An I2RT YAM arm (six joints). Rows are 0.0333 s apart.
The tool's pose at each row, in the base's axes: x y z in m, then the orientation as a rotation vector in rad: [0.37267, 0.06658, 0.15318, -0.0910, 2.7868, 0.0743]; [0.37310, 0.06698, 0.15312, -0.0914, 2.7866, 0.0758]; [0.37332, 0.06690, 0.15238, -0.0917, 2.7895, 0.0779]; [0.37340, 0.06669, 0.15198, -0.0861, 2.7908, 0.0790]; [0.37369, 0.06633, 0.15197, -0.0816, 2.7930, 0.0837]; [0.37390, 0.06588, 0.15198, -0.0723, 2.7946, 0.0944]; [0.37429, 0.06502, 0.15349, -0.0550, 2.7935, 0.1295]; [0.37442, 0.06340, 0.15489, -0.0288, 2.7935, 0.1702]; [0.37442, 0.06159, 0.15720, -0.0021, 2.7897, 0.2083]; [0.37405, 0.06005, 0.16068, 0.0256, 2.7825, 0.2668]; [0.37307, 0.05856, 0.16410, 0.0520, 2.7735, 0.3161]
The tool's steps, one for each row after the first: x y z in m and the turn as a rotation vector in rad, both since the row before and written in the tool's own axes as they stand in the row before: [-0.00040, 0.00037, 0.00023, -0.0011, -0.0002, -0.0001]; [0.00005, -0.00013, 0.00076, -0.0015, 0.0029, 0.0002]; [0.00007, -0.00023, 0.00039, -0.0001, 0.0010, 0.0041]; [-0.00025, -0.00038, 0.00008, -0.0027, 0.0020, 0.0038]; [-0.00018, -0.00046, 0.00003, -0.0063, 0.0013, 0.0078]; [-0.00085, -0.00080, -0.00135, -0.0223, -0.0012, 0.0162]; [-0.00056, -0.00150, -0.00142, -0.0251, 0.0002, 0.0231]; [-0.00078, -0.00153, -0.00238, -0.0233, -0.0031, 0.0230]; [-0.00086, -0.00101, -0.00359, -0.0375, -0.0042, 0.0261]; [-0.00030, -0.00081, -0.00376, -0.0315, -0.0055, 0.0240]
